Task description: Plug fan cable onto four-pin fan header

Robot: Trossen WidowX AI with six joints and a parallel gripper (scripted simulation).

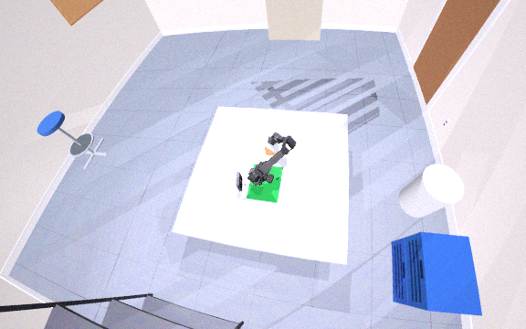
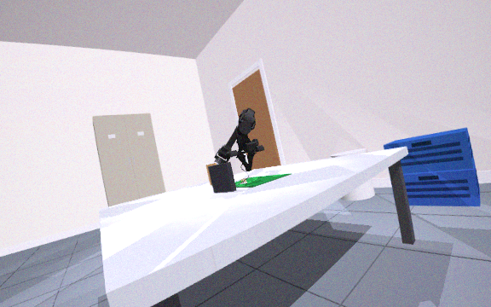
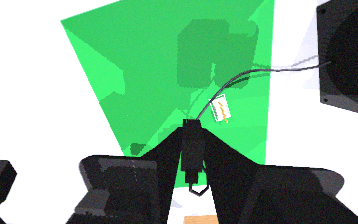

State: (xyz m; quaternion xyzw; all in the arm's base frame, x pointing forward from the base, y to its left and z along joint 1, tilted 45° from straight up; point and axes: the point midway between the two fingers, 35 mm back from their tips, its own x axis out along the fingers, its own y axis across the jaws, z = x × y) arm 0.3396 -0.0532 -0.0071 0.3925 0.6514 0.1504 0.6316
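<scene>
The white four-pin fan header is 70 mm below my gripper tip, 40 mm to the right of it and 10 mm behind it. From my gripper tip the other things lie so: black fan: 170 mm to the right, 20 mm ahead, 10 mm below; then green board: 80 mm below, 10 mm to the left, 10 mm behind; then black fan plug: 10 mm behind, 10 mm above.
</scene>
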